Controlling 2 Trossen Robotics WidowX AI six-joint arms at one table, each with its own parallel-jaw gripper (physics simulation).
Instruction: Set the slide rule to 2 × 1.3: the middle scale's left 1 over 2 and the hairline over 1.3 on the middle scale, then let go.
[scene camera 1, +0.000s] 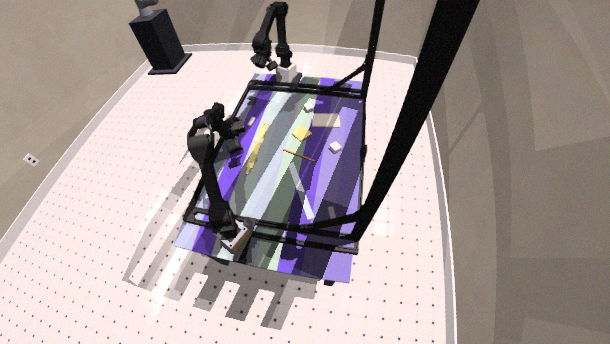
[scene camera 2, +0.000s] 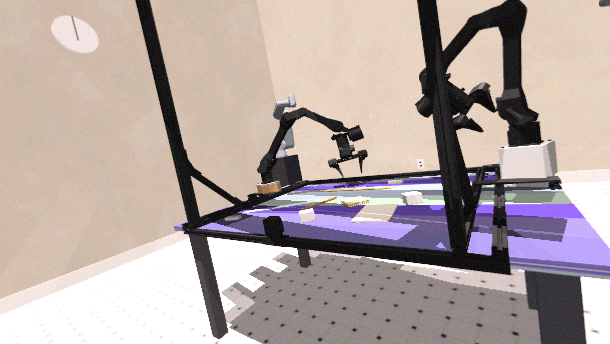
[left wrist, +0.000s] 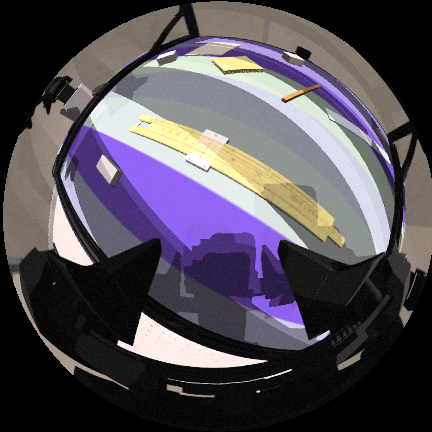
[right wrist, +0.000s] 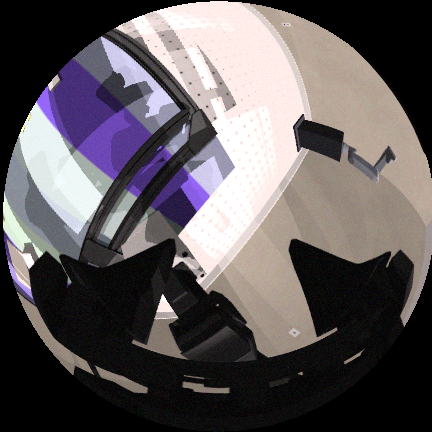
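The yellow slide rule (scene camera 1: 255, 152) (scene camera 2: 350, 189) (left wrist: 250, 170) lies flat on the striped table. In the left wrist view its middle scale (left wrist: 338, 236) sticks out at the lower-right end, and a gap shows at the upper-left end. The clear cursor with white edge bars (left wrist: 199, 161) sits left of the rule's middle. Numbers and hairline are too small to read. My left gripper (scene camera 1: 239, 135) (scene camera 2: 352, 174) (left wrist: 220, 246) is open and empty, above the table beside the rule. My right gripper (scene camera 1: 266, 64) (scene camera 2: 488, 121) (right wrist: 234, 245) is open and empty, raised near its base, away from the rule.
A small pale block (scene camera 1: 251, 121) (left wrist: 107, 169) lies near the rule. Beyond it are a yellow block (scene camera 1: 301, 133), an orange stick (scene camera 1: 299, 155), a pale strip (scene camera 1: 301, 192), a beige panel (scene camera 1: 326, 120) and white blocks (scene camera 1: 309, 107) (scene camera 1: 335, 147). Black frame bars edge the table.
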